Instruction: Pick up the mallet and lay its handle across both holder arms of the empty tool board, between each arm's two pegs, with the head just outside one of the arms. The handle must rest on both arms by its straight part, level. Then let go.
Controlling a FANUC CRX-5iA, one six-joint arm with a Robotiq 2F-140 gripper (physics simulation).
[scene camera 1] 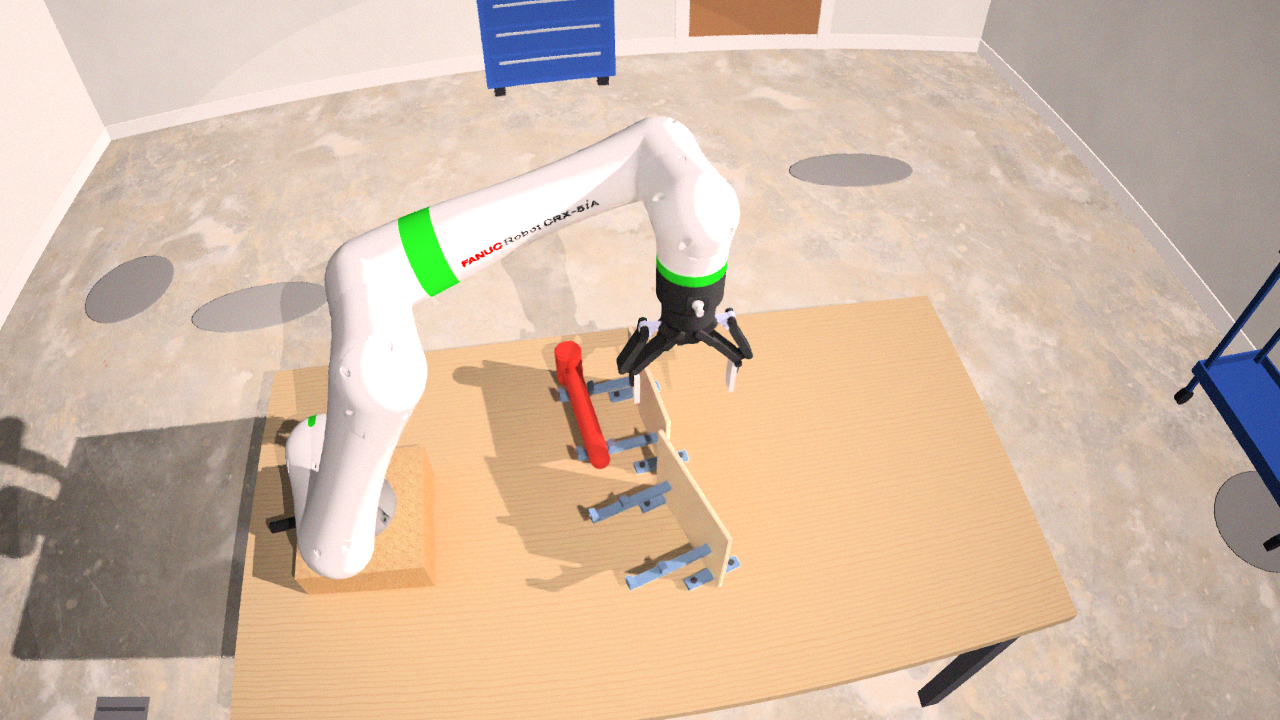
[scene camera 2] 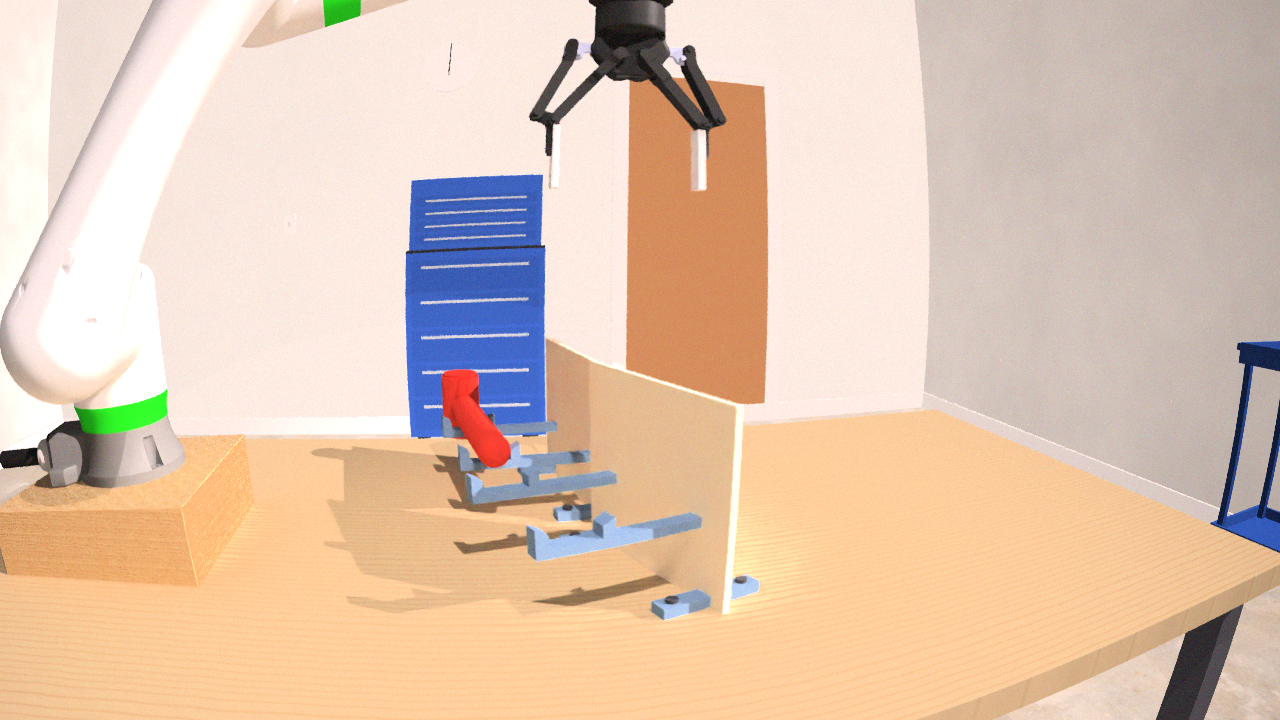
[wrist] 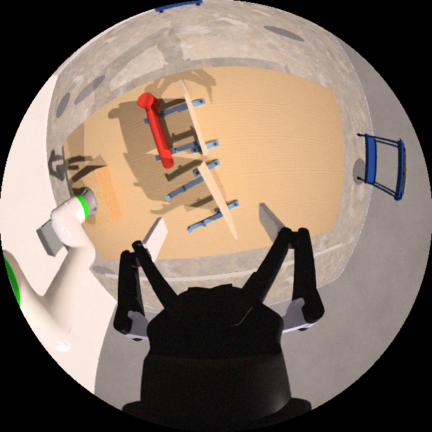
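Pixels of known places: gripper, between the fingertips: (scene camera 1: pixel 682 390) (scene camera 2: pixel 627 187); arm's base, origin of its link: (scene camera 2: pixel 134 467).
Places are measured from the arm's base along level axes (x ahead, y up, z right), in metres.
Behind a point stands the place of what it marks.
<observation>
The red mallet (scene camera 1: pixel 583 411) {x 0.473, y 0.027, z -0.078 m} (scene camera 2: pixel 483 434) {x 0.466, y 0.025, z 0.017 m} (wrist: pixel 159 132) lies across the two blue arms of the far tool board (scene camera 1: pixel 655 407) {x 0.601, y 0.061, z -0.021 m} (scene camera 2: pixel 569 385) {x 0.602, y 0.053, z -0.088 m} (wrist: pixel 194 117), its head (scene camera 1: pixel 567 356) {x 0.474, y 0.053, z -0.203 m} (scene camera 2: pixel 460 385) {x 0.475, y 0.041, z -0.193 m} (wrist: pixel 146 101) outside the farther arm. The empty tool board (scene camera 1: pixel 696 510) {x 0.601, y 0.053, z 0.211 m} (scene camera 2: pixel 666 465) {x 0.601, y 0.035, z 0.214 m} (wrist: pixel 218 200) stands nearer scene camera 2. Its farther arm (scene camera 1: pixel 631 501) {x 0.506, y 0.001, z 0.129 m} (scene camera 2: pixel 572 485) {x 0.535, y -0.004, z 0.131 m} (wrist: pixel 185 189) and its nearer arm (scene camera 1: pixel 666 568) {x 0.521, y 0.015, z 0.286 m} (scene camera 2: pixel 640 532) {x 0.547, y -0.001, z 0.283 m} (wrist: pixel 207 220) bear upright pegs. My gripper (scene camera 1: pixel 683 385) {x 0.594, y 0.293, z 0.125 m} (scene camera 2: pixel 626 172) {x 0.594, y 0.293, z 0.125 m} (wrist: pixel 210 218) is open and empty, pointing down, high above the boards and apart from the mallet.
Both boards stand on the wooden table (scene camera 1: pixel 850 465) {x 0.979, y -0.088, z 0.147 m} (scene camera 2: pixel 895 501) {x 0.970, y -0.088, z 0.145 m} (wrist: pixel 280 135), on blue feet. The robot base stands on a wooden block (scene camera 1: pixel 407 528) {x 0.086, y 0.003, z 0.071 m} (scene camera 2: pixel 107 537) {x 0.000, y -0.035, z 0.141 m} (wrist: pixel 108 192) on the table. A blue cart (scene camera 1: pixel 1244 385) (wrist: pixel 370 159) is on the floor beyond the table.
</observation>
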